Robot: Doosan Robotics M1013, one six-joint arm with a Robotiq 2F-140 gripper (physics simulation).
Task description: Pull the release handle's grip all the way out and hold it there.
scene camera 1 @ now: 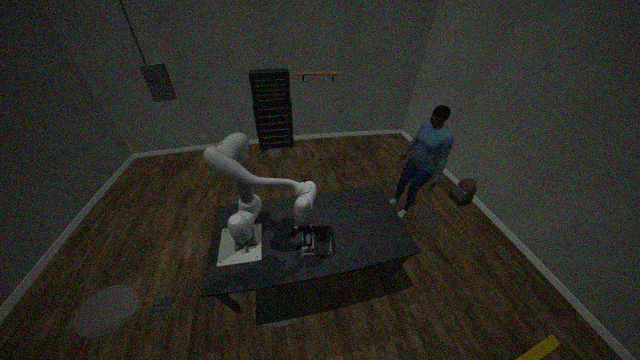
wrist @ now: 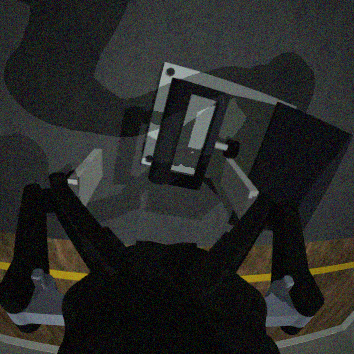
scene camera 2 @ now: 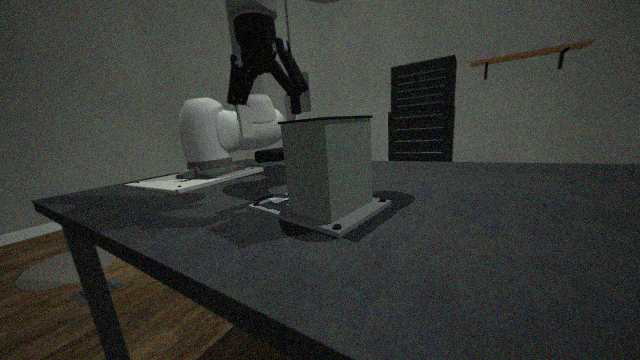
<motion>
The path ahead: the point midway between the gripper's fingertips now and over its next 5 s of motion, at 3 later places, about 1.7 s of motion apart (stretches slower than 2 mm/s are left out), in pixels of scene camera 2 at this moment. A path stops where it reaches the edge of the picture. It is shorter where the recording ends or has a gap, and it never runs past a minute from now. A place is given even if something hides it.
My gripper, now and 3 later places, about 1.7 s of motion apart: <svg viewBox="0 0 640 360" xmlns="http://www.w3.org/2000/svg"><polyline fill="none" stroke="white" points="269,135 274,143 277,162 268,162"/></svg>
</motion>
